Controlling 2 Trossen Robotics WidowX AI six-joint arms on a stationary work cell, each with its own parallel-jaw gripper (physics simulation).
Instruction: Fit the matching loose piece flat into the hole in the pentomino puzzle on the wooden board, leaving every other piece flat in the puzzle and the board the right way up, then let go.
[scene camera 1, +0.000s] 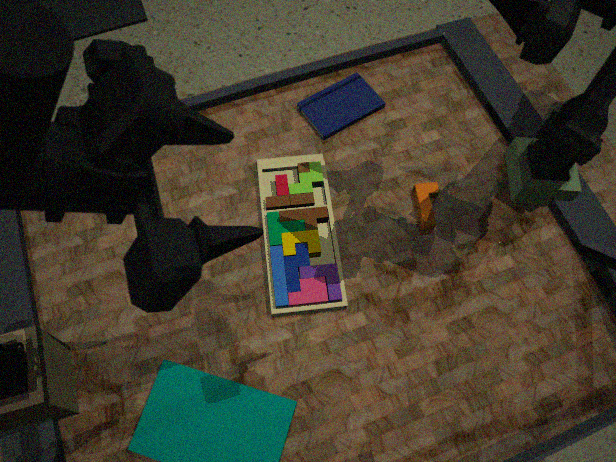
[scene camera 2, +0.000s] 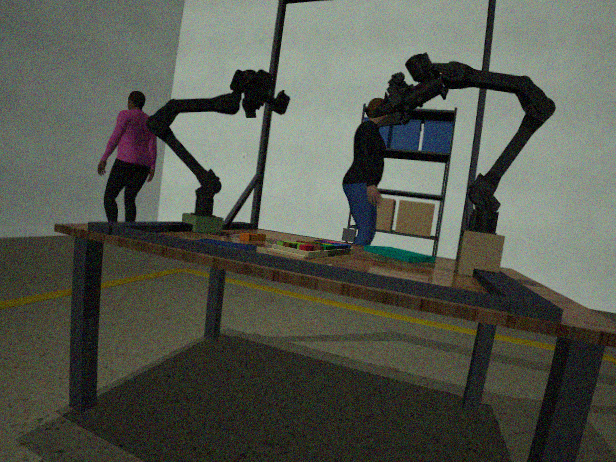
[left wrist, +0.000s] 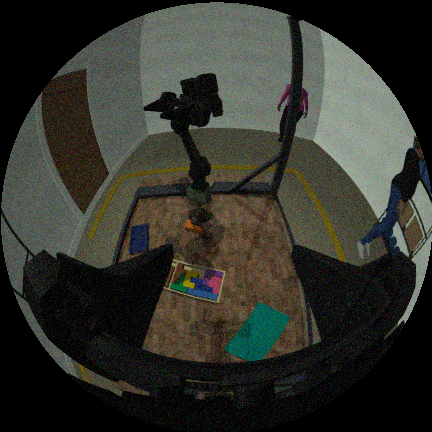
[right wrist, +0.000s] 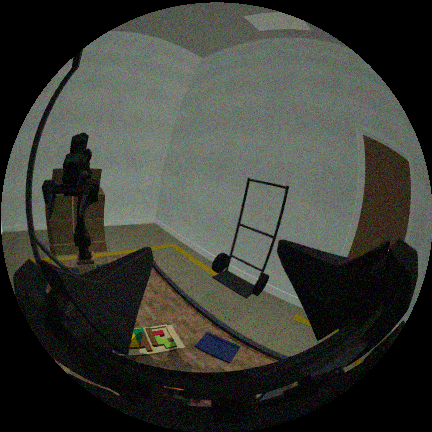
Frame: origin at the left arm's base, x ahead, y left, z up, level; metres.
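Seen in the pictures: left gripper, fingertip midpoint: (scene camera 1: 245, 183) (scene camera 2: 373, 121) (left wrist: 235, 251) (right wrist: 63, 217); right gripper, fingertip midpoint: (scene camera 2: 269, 83) (left wrist: 150, 111) (right wrist: 215, 251); left arm's base, link origin: (scene camera 1: 0, 373) (scene camera 2: 482, 232) (right wrist: 84, 255); right arm's base, link origin: (scene camera 1: 547, 163) (scene camera 2: 203, 215) (left wrist: 199, 185).
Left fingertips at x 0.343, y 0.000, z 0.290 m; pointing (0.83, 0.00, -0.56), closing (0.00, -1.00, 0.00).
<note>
Offsets run from my left fingertips to a thing's top centre.
The wooden board @[dx +0.088, dy +0.133, dz -0.390 m] (scene camera 1: 310, 307) (scene camera 2: 300, 254) (left wrist: 222, 286) (right wrist: 176, 336) lies face up on the table. Its large compartment holds green, yellow, blue, purple and pink pieces and a brown piece @[dx +0.098, dy +0.138, dz -0.381 m] (scene camera 1: 315, 215). Bare pale floor shows right of the yellow piece @[dx +0.081, dy +0.101, dz -0.381 m] (scene camera 1: 289, 243). The smaller compartment holds a red piece @[dx +0.083, dy +0.218, dz -0.381 m] (scene camera 1: 281, 184), a lime piece @[dx +0.122, dy +0.211, dz -0.381 m] (scene camera 1: 310, 177) and a brown bar @[dx +0.067, dy +0.181, dz -0.381 m] (scene camera 1: 280, 202). An orange angled piece @[dx +0.305, dy +0.109, dz -0.387 m] (scene camera 1: 425, 192) (scene camera 2: 252, 237) (left wrist: 194, 226) lies off the board. My left gripper (scene camera 1: 246, 183) (left wrist: 235, 251) and right gripper (scene camera 2: 267, 107) (right wrist: 215, 246) are open, empty, high above the table.
A dark blue flat item @[dx +0.234, dy +0.350, dz -0.394 m] (scene camera 1: 341, 105) (left wrist: 139, 238) (right wrist: 217, 347) lies above the board in scene camera 1. A teal sheet @[dx -0.113, dy -0.122, dz -0.388 m] (scene camera 1: 215, 420) (scene camera 2: 400, 254) (left wrist: 260, 332) lies below it. Dark rails (scene camera 1: 320, 65) edge the table. Arm shadows fall over the board and orange piece.
</note>
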